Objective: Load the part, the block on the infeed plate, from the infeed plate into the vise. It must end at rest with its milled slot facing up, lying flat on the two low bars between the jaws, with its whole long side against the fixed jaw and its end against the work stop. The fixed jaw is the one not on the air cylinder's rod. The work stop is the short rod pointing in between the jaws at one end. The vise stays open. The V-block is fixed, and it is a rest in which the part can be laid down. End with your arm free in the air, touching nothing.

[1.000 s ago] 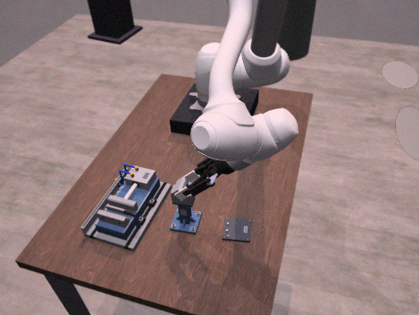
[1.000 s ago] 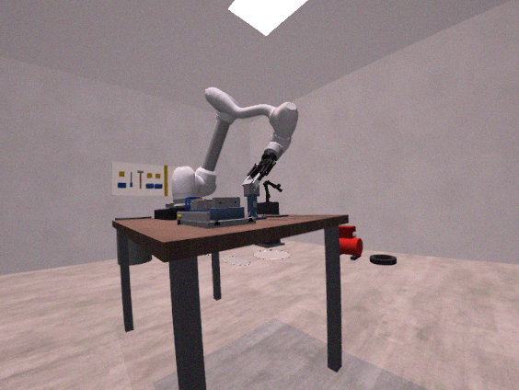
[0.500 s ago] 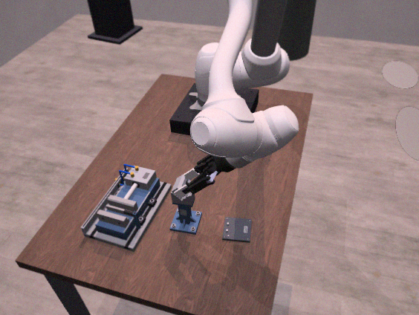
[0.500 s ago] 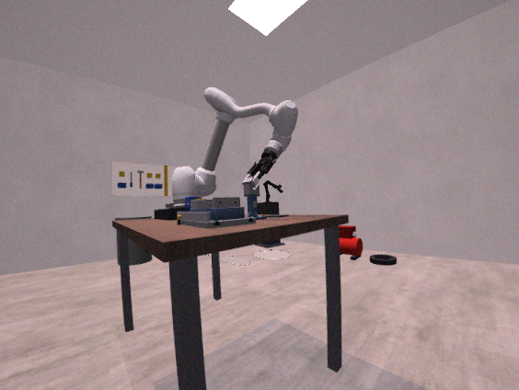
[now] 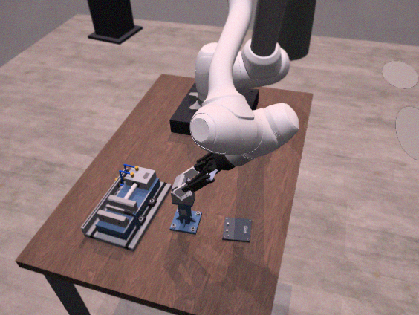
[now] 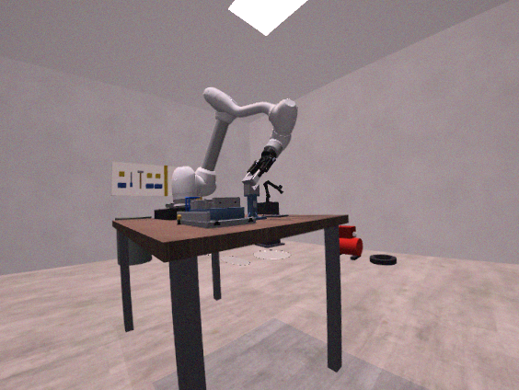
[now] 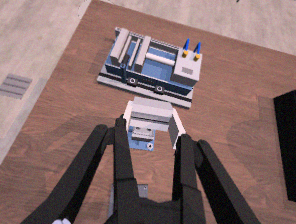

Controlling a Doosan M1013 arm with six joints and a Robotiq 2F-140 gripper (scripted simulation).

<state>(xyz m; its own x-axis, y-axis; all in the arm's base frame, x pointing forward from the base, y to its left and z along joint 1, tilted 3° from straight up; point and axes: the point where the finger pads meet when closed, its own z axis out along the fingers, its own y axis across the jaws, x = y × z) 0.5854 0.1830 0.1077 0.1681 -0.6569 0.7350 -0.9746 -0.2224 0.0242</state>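
Right now the part is 1 cm to the right of my hand and 1 cm below it. The rest, counted from my hand: air cylinder: 5 cm behind, 22 cm to the right, 12 cm below; work stop: 11 cm ahead, 16 cm to the right, 10 cm below; moving jaw: 8 cm ahead, 21 cm to the right, 12 cm below.
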